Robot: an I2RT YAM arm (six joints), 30 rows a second.
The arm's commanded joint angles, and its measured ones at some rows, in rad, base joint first. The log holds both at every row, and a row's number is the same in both.
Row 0, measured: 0.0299, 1.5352, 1.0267, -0.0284, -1.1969, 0.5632
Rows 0 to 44, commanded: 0.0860, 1.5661, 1.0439, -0.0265, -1.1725, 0.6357; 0.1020, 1.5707, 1.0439, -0.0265, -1.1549, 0.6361; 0.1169, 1.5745, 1.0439, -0.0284, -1.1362, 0.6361; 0.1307, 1.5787, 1.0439, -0.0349, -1.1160, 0.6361; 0.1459, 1.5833, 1.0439, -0.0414, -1.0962, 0.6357; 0.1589, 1.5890, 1.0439, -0.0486, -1.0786, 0.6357; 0.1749, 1.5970, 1.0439, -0.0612, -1.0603, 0.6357; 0.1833, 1.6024, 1.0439, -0.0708, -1.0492, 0.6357; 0.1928, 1.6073, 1.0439, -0.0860, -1.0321, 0.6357; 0.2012, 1.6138, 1.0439, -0.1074, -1.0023, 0.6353; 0.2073, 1.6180, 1.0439, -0.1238, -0.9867, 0.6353; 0.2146, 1.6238, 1.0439, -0.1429, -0.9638, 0.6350; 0.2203, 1.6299, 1.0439, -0.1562, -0.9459, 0.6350; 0.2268, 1.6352, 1.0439, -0.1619, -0.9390, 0.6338; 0.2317, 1.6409, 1.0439, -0.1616, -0.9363, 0.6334; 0.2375, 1.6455, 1.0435, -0.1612, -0.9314, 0.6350; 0.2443, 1.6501, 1.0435, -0.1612, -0.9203, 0.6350; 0.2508, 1.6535, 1.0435, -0.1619, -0.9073, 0.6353; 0.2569, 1.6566, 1.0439, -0.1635, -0.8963, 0.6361; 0.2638, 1.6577, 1.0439, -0.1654, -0.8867, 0.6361; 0.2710, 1.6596, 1.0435, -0.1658, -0.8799, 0.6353; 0.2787, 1.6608, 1.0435, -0.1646, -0.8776, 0.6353; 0.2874, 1.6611, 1.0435, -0.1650, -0.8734, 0.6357; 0.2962, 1.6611, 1.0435, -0.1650, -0.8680, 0.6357; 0.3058, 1.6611, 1.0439, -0.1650, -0.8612, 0.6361; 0.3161, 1.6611, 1.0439, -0.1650, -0.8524, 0.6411; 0.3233, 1.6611, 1.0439, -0.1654, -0.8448, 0.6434; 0.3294, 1.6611, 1.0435, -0.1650, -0.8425, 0.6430; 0.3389, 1.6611, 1.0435, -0.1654, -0.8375, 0.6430; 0.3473, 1.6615, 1.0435, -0.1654, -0.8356, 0.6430; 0.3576, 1.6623, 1.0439, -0.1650, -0.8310, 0.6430; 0.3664, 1.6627, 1.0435, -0.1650, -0.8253, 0.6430; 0.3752, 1.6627, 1.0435, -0.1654, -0.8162, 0.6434; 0.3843, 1.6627, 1.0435, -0.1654, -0.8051, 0.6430; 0.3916, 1.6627, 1.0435, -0.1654, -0.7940, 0.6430; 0.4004, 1.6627, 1.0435, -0.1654, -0.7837, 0.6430; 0.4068, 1.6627, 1.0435, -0.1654, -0.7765, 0.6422; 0.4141, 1.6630, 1.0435, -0.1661, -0.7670, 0.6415; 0.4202, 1.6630, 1.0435, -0.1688, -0.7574, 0.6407; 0.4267, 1.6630, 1.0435, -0.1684, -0.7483, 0.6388; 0.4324, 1.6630, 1.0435, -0.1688, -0.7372, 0.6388; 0.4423, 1.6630, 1.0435, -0.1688, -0.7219, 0.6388; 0.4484, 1.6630, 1.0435, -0.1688, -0.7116, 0.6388; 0.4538, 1.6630, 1.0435, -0.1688, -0.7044, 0.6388; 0.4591, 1.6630, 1.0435, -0.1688, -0.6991, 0.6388
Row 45, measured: 0.4366, 1.6493, 1.0283, -0.1661, -0.7448, 0.6426
